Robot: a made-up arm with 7 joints. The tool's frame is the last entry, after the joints. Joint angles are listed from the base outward.
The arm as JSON. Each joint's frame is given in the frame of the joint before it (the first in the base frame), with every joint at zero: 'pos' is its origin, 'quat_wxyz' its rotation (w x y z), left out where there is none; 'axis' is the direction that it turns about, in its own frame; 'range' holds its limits. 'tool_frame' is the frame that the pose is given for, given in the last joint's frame.
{
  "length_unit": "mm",
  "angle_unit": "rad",
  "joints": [
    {
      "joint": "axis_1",
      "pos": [
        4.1,
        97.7,
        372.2
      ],
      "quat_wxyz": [
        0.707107,
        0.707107,
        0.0,
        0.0
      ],
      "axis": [
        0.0,
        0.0,
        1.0
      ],
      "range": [
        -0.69,
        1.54
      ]
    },
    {
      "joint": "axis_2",
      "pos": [
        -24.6,
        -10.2,
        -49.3
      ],
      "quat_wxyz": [
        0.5,
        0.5,
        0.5,
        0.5
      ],
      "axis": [
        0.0,
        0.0,
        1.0
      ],
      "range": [
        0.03,
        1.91
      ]
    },
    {
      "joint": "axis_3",
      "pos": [
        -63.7,
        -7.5,
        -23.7
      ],
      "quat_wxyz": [
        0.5,
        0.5,
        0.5,
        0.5
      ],
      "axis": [
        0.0,
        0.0,
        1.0
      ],
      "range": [
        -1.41,
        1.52
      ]
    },
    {
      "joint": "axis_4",
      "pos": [
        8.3,
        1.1,
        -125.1
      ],
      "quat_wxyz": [
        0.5,
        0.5,
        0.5,
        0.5
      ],
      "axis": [
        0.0,
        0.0,
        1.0
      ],
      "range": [
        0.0,
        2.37
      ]
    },
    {
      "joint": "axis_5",
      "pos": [
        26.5,
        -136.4,
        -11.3
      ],
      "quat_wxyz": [
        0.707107,
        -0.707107,
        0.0,
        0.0
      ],
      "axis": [
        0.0,
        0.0,
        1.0
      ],
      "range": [
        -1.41,
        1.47
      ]
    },
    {
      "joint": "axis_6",
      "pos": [
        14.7,
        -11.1,
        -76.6
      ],
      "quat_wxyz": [
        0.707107,
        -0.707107,
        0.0,
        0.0
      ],
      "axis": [
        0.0,
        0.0,
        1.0
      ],
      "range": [
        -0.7,
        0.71
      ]
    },
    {
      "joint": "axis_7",
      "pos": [
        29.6,
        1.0,
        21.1
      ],
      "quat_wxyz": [
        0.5,
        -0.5,
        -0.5,
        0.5
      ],
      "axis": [
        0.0,
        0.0,
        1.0
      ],
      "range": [
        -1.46,
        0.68
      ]
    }
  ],
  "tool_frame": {
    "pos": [
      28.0,
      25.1,
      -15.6
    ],
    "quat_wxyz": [
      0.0,
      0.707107,
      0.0,
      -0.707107
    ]
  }
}
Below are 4 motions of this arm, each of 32 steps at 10 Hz.
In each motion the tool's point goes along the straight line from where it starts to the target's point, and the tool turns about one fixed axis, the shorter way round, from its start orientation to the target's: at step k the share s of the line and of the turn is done. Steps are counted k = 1, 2, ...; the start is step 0. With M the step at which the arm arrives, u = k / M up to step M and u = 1 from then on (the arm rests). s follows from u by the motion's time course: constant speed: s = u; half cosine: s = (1 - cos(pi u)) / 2; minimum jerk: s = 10 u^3 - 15 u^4 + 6 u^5.
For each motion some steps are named. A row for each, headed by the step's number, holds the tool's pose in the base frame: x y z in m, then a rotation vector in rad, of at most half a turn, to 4 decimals.
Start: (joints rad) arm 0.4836 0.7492 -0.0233 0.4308 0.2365 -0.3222 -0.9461
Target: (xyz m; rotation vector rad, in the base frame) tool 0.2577 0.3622 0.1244 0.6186 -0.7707 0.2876
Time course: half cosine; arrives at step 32
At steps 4, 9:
4: 0.2388 0.4221 0.2097 1.4826 -1.1644 0.7092
9: 0.2417 0.4131 0.1969 1.3505 -1.1104 0.6446

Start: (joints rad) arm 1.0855 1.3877 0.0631 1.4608 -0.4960 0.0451 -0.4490
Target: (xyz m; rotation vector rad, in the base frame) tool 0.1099 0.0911 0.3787 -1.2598 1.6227 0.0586
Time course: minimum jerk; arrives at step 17
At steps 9, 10, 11, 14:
9: 0.1215 0.1769 0.4520 -1.8320 1.7567 0.0347
10: 0.1187 0.1563 0.4344 -1.6918 1.7310 0.0412
11: 0.1161 0.1373 0.4182 -1.5646 1.7036 0.0467
14: 0.1110 0.0991 0.3855 -1.3119 1.6380 0.0567

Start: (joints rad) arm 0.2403 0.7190 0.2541 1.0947 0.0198 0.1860 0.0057
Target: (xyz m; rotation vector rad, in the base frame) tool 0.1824 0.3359 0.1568 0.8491 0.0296 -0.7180
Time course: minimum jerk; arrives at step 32
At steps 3, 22, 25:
3: 0.2381 0.3462 0.2808 0.7856 -1.1809 -0.0006
22: 0.1925 0.3378 0.1793 0.8577 -0.1973 -0.6005
25: 0.1865 0.3367 0.1660 0.8537 -0.0632 -0.6708

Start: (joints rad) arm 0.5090 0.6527 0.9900 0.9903 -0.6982 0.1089 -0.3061
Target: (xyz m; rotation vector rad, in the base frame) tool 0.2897 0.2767 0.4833 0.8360 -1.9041 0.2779
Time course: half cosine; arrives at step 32
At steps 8, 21, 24, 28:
8: 0.1798 0.4396 0.3573 1.5020 -1.1859 0.6095
21: 0.2557 0.3271 0.4443 1.0630 -1.7041 0.3887
24: 0.2708 0.3046 0.4617 0.9640 -1.7959 0.3402
28: 0.2848 0.2840 0.4777 0.8698 -1.8766 0.2943

